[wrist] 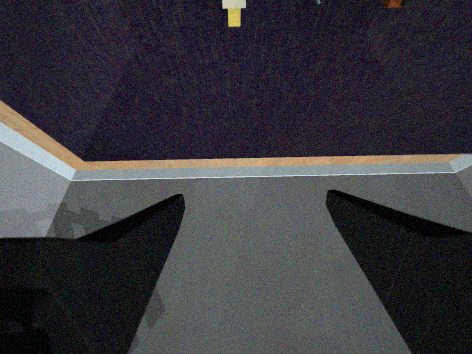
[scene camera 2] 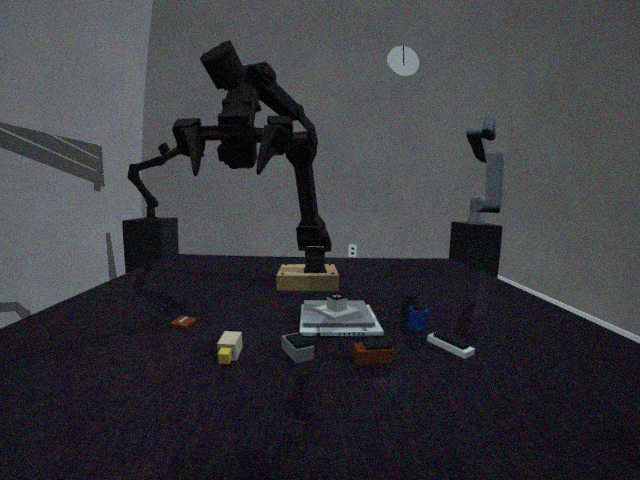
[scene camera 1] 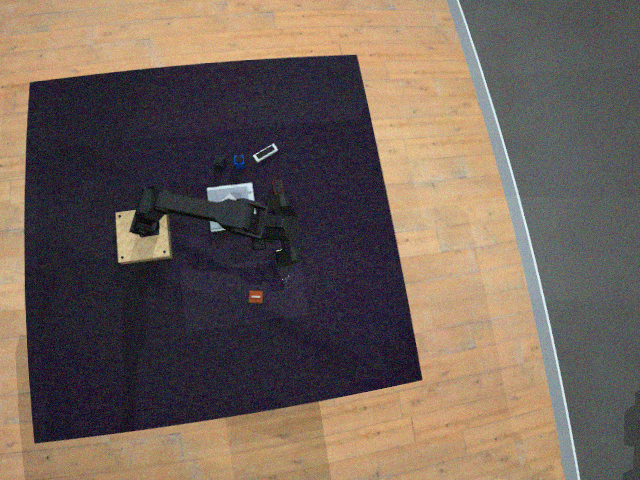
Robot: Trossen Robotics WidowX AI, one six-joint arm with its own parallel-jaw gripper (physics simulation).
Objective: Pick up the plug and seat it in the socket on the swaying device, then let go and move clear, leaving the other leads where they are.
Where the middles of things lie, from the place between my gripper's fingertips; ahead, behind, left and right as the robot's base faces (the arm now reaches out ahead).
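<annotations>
The orange-and-black block [scene camera 2: 375, 351] has my gripper 27 cm above it and 23 cm to the right of it, with the gripper 1 cm past it as well. Then the device [scene camera 2: 336, 311]: counted from my hand, it is 26 cm below, 19 cm behind and 18 cm to the left.
</annotations>
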